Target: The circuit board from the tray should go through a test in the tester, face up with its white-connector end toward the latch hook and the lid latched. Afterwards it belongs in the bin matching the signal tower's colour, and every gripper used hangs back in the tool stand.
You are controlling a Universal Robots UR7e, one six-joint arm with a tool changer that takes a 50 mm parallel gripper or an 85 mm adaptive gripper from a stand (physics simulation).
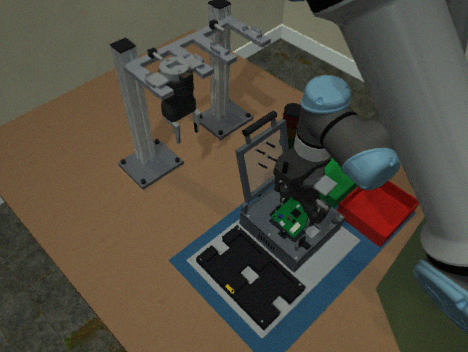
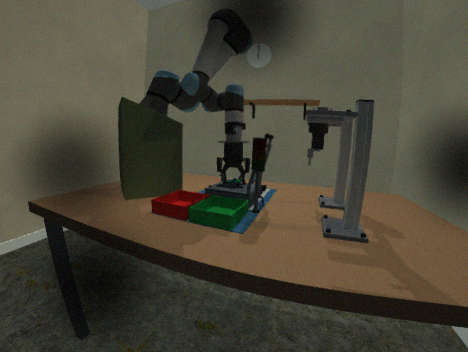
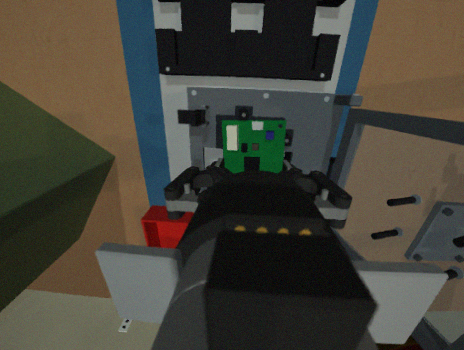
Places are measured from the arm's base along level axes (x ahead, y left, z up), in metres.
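Where they show: end effector, tool point: [image 2: 233,138]; arm's base, origin of the base link: [image 2: 150,115].
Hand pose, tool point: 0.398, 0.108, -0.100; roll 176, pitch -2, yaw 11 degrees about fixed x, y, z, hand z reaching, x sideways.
Observation:
Each offset is from my tool point to the top centre of the thing, as dx, dy, dz. "*": to the spot under its first point.
The circuit board {+0.007, -0.009, -0.161} [image 1: 291,217] [image 3: 254,137] is face up between the fingertips of the adaptive gripper [image 1: 301,206] [image 2: 233,183] [image 3: 252,165], which is shut on its two side edges. The board is over the nest of the grey tester [image 1: 260,222] [image 2: 235,191] [image 3: 300,105], seemingly slightly above it. Its white connector {-0.022, +0.021, -0.171} [image 3: 232,137] is on the side of the black latch hook {-0.070, +0.036, -0.149} [image 1: 303,243] [image 3: 191,117]. The lid [image 1: 242,170] [image 3: 400,118] stands raised. The black tray {* +0.023, +0.182, -0.238} [image 1: 225,260] [image 3: 250,55] holds no board. The signal tower {* +0.147, -0.075, +0.002} [image 1: 291,112] [image 2: 258,150] shows dark red above green; whether a lamp is lit is unclear.
The parallel gripper [image 1: 186,134] hangs in the tool stand [image 1: 220,75] [image 2: 362,170]. A red bin [image 1: 360,227] [image 2: 172,207] [image 3: 165,230] and a green bin [image 1: 337,182] [image 2: 218,215] stand beside the tester. A dark green block [image 1: 415,295] [image 2: 150,150] [image 3: 50,190] stands near the arm.

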